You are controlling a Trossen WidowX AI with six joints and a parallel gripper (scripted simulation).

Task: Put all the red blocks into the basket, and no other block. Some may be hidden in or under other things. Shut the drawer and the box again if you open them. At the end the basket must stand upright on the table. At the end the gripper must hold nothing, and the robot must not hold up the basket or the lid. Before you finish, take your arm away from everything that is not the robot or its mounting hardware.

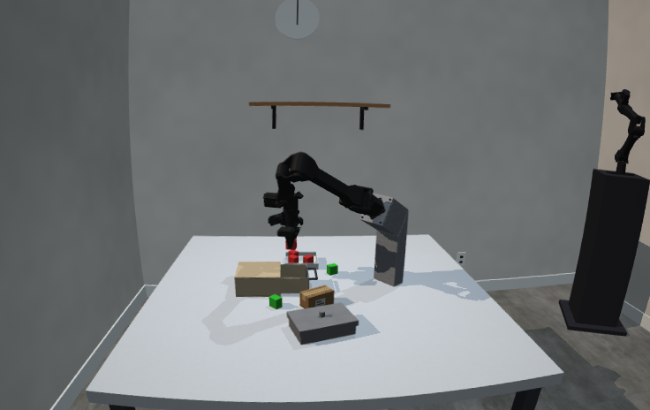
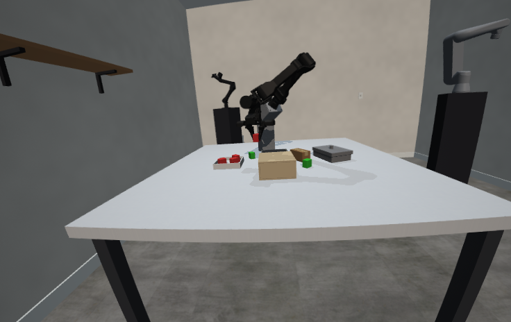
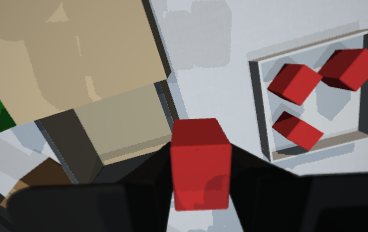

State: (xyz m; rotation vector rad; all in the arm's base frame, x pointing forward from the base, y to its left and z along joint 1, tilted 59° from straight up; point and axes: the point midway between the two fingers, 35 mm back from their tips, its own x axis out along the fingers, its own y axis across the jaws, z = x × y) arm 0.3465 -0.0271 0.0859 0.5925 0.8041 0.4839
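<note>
Right now my hand is 30 mm short of the shallow basket, 170 mm to the left of it and 160 mm above it. Also, from my hand: cardboard box: 180 mm behind, 170 mm to the left, 140 mm below; knobbed lid: 270 mm behind, 320 mm to the left, 120 mm below; dark grey box: 270 mm behind, 320 mm to the left, 160 mm below.
</note>
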